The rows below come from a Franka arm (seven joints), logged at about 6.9 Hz.
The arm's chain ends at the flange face. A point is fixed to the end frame.
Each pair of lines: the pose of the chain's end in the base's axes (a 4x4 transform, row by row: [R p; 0 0 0 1], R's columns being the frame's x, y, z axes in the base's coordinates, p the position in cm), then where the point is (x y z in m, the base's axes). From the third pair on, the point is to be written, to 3 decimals.
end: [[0.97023 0.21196 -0.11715 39.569], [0.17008 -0.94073 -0.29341 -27.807], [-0.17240 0.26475 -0.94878 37.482], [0 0 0 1]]
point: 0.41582 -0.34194 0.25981
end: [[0.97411 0.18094 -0.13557 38.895], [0.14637 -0.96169 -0.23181 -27.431], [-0.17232 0.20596 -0.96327 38.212], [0 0 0 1]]
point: 0.40583 -0.33183 0.26330
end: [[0.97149 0.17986 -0.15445 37.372], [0.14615 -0.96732 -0.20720 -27.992], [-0.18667 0.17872 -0.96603 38.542], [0 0 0 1]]
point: 0.388 -0.335 0.265
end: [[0.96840 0.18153 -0.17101 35.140], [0.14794 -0.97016 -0.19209 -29.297], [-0.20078 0.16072 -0.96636 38.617], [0 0 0 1]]
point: 0.364 -0.346 0.265
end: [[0.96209 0.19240 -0.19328 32.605], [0.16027 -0.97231 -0.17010 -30.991], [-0.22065 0.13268 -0.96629 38.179], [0 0 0 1]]
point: 0.336 -0.360 0.259
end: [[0.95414 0.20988 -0.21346 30.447], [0.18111 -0.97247 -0.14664 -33.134], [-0.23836 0.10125 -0.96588 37.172], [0 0 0 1]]
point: 0.312 -0.378 0.247
